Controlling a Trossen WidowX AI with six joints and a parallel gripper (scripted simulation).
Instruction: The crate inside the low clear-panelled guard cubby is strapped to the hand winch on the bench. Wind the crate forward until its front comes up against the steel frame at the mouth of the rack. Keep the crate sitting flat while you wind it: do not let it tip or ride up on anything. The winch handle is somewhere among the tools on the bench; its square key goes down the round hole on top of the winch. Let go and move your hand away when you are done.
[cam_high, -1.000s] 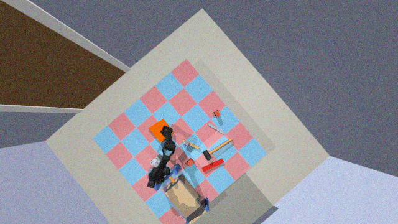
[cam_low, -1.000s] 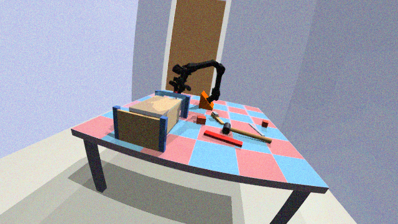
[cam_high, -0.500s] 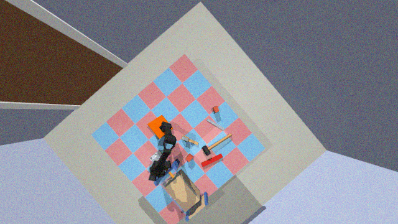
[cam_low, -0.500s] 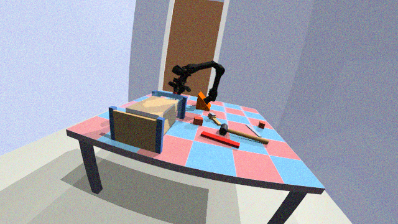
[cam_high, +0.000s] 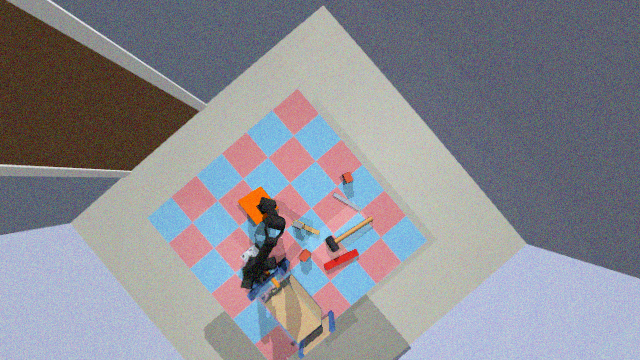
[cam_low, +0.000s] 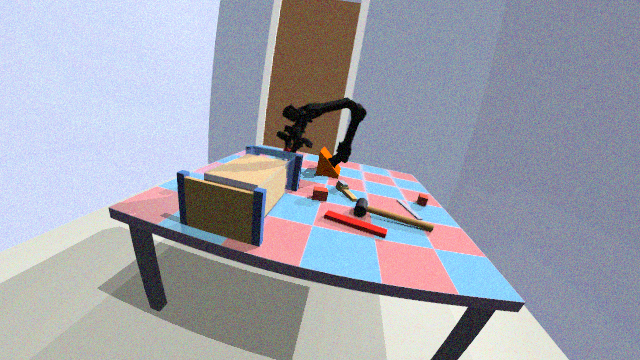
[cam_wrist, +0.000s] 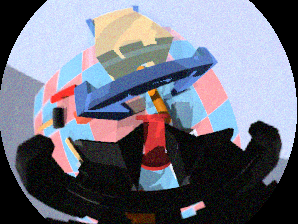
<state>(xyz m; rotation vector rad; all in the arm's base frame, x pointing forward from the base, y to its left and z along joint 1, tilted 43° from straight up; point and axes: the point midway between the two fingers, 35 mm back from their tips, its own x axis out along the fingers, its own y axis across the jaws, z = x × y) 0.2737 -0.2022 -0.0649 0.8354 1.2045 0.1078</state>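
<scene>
My gripper tip is 6 cm short of the blue steel frame, 4 cm to the left of it and 3 cm above it. Also, from my gripper tip: winch (11 cm behind, 6 cm to the right, 10 cm below); dark red knob (1 cm behind, 1 cm to the left); cubby (30 cm ahead, 4 cm to the right, 5 cm below).
</scene>
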